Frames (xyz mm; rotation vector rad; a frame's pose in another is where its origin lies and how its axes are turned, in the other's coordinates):
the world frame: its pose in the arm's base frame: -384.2 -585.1 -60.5 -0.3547 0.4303 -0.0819
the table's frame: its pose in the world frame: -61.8 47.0 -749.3 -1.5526 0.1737 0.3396
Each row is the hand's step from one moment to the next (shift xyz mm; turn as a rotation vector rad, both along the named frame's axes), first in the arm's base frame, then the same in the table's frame.
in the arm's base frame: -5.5 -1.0 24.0 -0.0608 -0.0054 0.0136
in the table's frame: -20.1 -12.1 -7.6 -0.0521 0.0343 -0.0041
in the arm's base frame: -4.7 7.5 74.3 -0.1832 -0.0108 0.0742
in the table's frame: -55.0 -48.7 -14.4 -0.1805 0.0796 -0.0170
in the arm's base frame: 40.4 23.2 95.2 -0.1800 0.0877 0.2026
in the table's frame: -39.1 -98.1 -9.3 -0.2800 -0.0353 0.0386
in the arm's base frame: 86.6 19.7 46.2 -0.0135 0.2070 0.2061
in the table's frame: 27.9 -96.1 -2.0 -0.1804 -0.1846 0.1373
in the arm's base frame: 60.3 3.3 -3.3 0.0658 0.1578 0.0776
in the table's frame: 45.1 -40.3 -0.9 -0.0288 -0.1399 0.1219
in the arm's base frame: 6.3 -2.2 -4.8 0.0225 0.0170 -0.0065
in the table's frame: 8.1 -0.5 -1.2 0.0181 -0.0157 0.0162
